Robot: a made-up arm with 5 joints. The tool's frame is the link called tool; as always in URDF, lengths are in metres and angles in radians. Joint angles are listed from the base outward.
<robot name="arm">
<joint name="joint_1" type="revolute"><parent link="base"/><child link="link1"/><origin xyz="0.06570 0.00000 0.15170"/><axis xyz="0 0 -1"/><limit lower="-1.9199" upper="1.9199"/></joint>
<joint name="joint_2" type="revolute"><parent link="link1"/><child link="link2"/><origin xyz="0.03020 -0.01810 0.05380"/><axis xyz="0 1 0"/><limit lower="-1.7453" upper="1.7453"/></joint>
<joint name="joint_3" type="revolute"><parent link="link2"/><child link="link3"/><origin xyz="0.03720 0.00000 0.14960"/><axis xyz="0 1 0"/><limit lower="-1.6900" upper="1.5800"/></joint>
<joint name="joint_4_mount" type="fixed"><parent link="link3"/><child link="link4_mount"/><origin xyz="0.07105 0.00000 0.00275"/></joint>
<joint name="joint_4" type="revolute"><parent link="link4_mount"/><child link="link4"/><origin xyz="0.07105 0.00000 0.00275"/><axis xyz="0 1 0"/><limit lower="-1.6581" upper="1.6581"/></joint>
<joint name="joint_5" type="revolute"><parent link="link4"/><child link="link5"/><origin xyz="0.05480 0.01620 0.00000"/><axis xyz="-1 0 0"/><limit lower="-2.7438" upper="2.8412"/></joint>
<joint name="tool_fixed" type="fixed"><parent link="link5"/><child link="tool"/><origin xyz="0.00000 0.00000 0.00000" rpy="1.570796 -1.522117 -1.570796"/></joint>
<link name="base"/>
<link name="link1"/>
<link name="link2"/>
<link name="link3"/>
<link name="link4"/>
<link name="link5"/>
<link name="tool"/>
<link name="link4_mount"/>
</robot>
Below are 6 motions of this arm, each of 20 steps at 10 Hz.
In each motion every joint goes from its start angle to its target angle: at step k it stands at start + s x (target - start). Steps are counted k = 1, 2, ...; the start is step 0. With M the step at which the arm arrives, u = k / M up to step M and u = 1 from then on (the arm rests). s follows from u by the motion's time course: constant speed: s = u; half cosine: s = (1 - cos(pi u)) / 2; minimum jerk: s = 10 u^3 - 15 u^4 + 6 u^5.
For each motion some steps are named. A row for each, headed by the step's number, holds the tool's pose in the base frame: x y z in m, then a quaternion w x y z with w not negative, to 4 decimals.
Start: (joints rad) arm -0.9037 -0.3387 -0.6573 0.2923 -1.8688
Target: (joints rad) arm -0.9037 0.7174 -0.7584 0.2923 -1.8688
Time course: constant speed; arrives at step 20
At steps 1, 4, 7, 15, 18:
1: 0.1572 0.1131 0.5116 0.3861 0.8857 -0.1431 -0.2144
4: 0.1850 0.1484 0.4917 0.4412 0.8522 -0.1377 -0.2450
7: 0.2106 0.1810 0.4653 0.4941 0.8144 -0.1316 -0.2744
15: 0.2646 0.2495 0.3675 0.6221 0.6937 -0.1121 -0.3454
18: 0.2780 0.2665 0.3229 0.6644 0.6416 -0.1037 -0.3689

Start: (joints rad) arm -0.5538 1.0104 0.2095 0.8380 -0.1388
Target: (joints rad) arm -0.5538 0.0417 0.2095 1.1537 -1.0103
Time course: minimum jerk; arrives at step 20
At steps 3, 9, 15, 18, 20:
3: 0.2436 0.1078 0.0783 0.9583 -0.0868 0.2159 0.1660
9: 0.2669 0.1222 0.1519 0.9939 -0.0576 0.0943 0.0058
15: 0.2614 0.1188 0.2500 0.9774 0.0339 -0.0356 -0.2057
18: 0.2558 0.1153 0.2678 0.9661 0.0576 -0.0556 -0.2455
20: 0.2552 0.1150 0.2694 0.9649 0.0598 -0.0573 -0.2491

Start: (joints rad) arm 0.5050 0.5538 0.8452 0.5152 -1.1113
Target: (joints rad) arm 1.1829 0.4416 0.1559 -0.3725 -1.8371
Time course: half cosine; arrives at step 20
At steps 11, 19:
11: 0.2230 -0.2000 0.1648 0.3102 0.1042 -0.2934 -0.8982
19: 0.1791 -0.2792 0.2360 0.0320 0.2131 -0.5814 -0.7846

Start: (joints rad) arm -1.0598 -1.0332 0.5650 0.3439 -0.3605
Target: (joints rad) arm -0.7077 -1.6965 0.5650 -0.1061 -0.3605
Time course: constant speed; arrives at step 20
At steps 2, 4, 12, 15, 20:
2: 0.1123 0.0730 0.3965 0.5900 0.5160 -0.5920 0.1875
4: 0.1074 0.0600 0.4021 0.5504 0.5269 -0.6264 0.1643
12: 0.0761 0.0089 0.4140 0.3704 0.5442 -0.7482 0.0827
15: 0.0600 -0.0085 0.4135 0.2954 0.5404 -0.7857 0.0578
20: 0.0293 -0.0336 0.4064 0.1640 0.5225 -0.8363 0.0247

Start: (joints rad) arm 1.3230 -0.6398 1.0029 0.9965 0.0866
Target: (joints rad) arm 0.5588 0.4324 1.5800 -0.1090 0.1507
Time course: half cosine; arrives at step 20
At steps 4, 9, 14, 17, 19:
4: 0.1018 -0.1147 0.2330 0.8210 -0.0480 -0.0635 -0.5653
9: 0.1247 -0.0955 0.1834 0.8925 0.0046 0.0078 -0.4510
14: 0.1225 -0.0520 0.1486 0.9454 0.0431 0.1012 -0.3068
17: 0.1136 -0.0351 0.1436 0.9576 0.0517 0.1418 -0.2455
19: 0.1101 -0.0303 0.1431 0.9603 0.0535 0.1549 -0.2258

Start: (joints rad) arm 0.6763 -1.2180 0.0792 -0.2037 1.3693
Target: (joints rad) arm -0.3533 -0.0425 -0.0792 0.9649 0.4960
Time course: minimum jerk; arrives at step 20
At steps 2, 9, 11, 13, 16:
2: 0.0430 0.0155 0.4774 0.1168 -0.8298 -0.5442 0.0391
9: 0.1705 -0.0295 0.4634 0.4973 -0.4867 -0.6943 0.1838
11: 0.2274 -0.0125 0.4335 0.6443 -0.3042 -0.6561 0.2488
13: 0.2661 0.0205 0.3968 0.7548 -0.1556 -0.5605 0.3032
16: 0.2872 0.0650 0.3532 0.8398 -0.0422 -0.4121 0.3509

